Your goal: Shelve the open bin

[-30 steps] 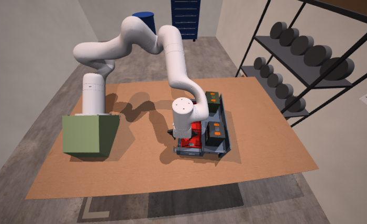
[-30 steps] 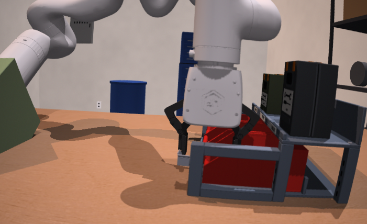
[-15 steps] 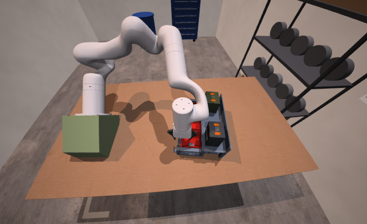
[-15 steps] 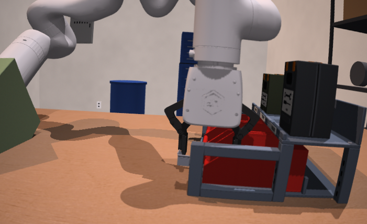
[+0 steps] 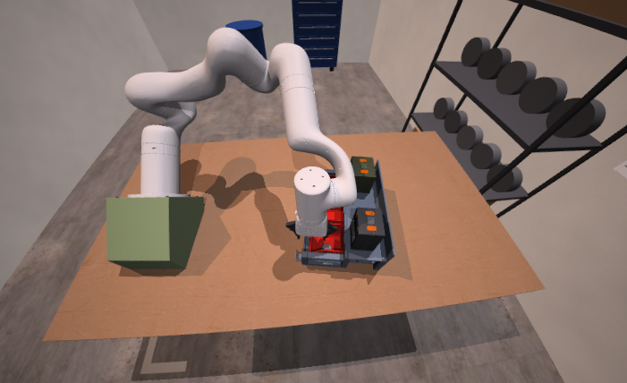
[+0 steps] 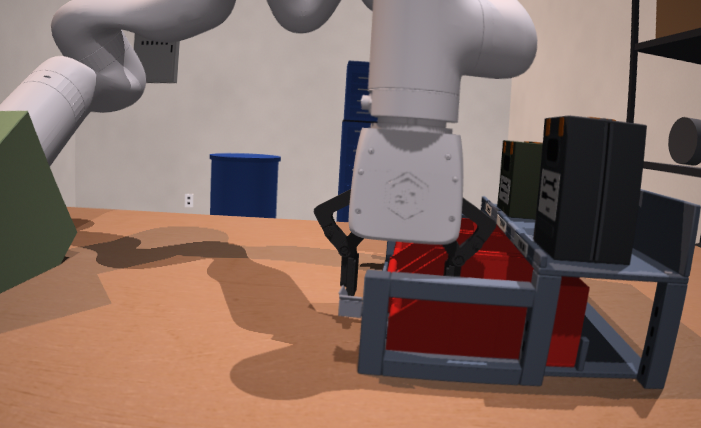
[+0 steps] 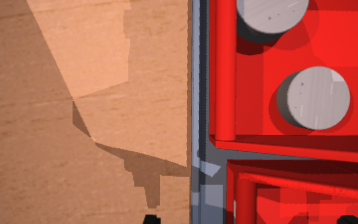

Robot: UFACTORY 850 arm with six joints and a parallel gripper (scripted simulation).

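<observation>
The grey disc is 5 cm ahead of my hand, 4 cm to the right of it and 3 cm below it. Also, from my hand: grey shelf: 10 cm ahead, 9 cm to the left, 2 cm above.
</observation>
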